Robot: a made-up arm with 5 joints.
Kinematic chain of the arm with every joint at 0, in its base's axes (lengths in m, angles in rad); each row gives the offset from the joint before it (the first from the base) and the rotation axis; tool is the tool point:
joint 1: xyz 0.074 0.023 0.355 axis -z
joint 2: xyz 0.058 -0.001 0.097 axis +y
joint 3: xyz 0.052 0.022 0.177 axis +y
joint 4: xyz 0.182 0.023 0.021 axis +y
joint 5: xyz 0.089 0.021 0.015 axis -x
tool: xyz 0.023 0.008 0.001
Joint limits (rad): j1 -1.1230..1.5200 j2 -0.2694..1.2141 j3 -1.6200..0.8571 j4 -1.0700..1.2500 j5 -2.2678..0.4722
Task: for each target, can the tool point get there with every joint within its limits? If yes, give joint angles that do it. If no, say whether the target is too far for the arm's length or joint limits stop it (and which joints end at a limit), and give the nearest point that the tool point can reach.
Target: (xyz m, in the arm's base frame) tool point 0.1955 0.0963 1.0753
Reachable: no: too far | nearest point 0.1811 0.0876 0.9316 | short by 0.145 m
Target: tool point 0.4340 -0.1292 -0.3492
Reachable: no: too far | nearest point 0.3499 -0.0937 0.1718 | short by 0.529 m
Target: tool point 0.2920 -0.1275 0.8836
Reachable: yes | joints 0.8835 0.1820 -1.3966 0.4449 0.0642
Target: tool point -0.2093 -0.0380 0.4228
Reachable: no: joint limits stop it (at a limit: joint 1, joint 2, joint 3, joint 4, joint 5) | nearest point 0.0349 0.1092 0.3033 | short by 0.309 m
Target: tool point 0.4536 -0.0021 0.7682
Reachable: yes | joints 0.2587 0.0207 -0.4722 0.2190 -0.0805
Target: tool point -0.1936 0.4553 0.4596
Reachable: no: joint limits stop it (at a limit: joint 1) | nearest point 0.1267 0.3014 0.4596 | short by 0.355 m
